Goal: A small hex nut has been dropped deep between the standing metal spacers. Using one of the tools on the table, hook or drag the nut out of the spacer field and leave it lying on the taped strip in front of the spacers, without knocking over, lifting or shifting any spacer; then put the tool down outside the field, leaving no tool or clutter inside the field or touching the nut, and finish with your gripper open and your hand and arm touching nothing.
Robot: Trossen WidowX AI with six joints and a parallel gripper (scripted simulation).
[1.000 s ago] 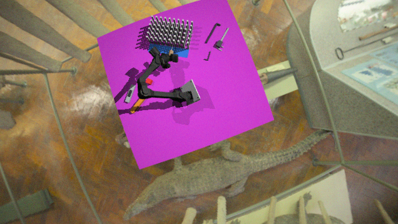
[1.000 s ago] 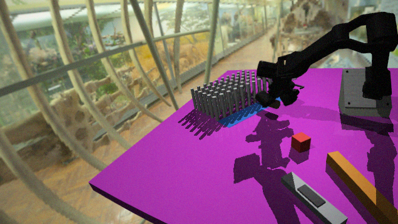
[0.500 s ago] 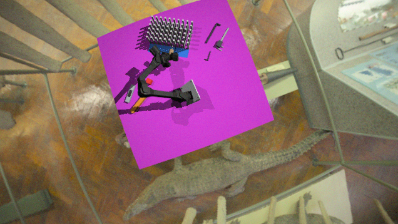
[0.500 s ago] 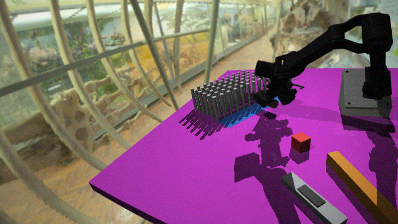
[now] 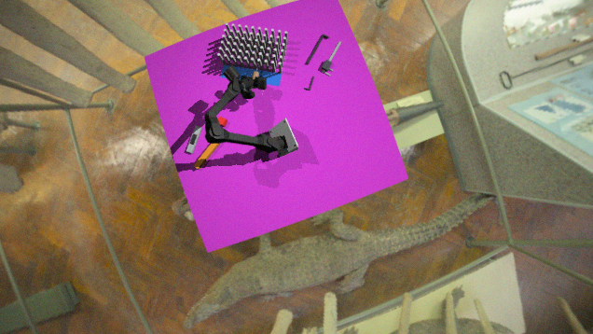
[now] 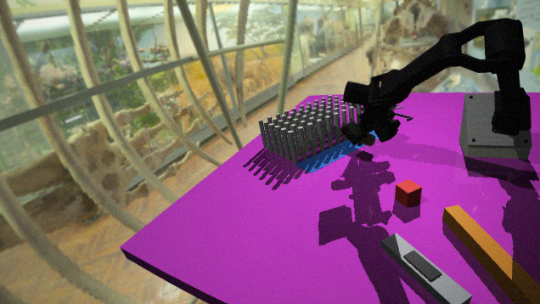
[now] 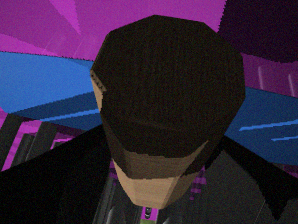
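The blue taped strip is 50 mm ahead of my gripper tip, 30 mm below it and 20 mm to the left of it. Also, from my gripper tip: red cube: 250 mm to the left, 170 mm behind, 10 mm below; small hook: 290 mm to the right, 120 mm behind, 30 mm below; brown-handled tool: 90 mm ahead, 50 mm to the right.
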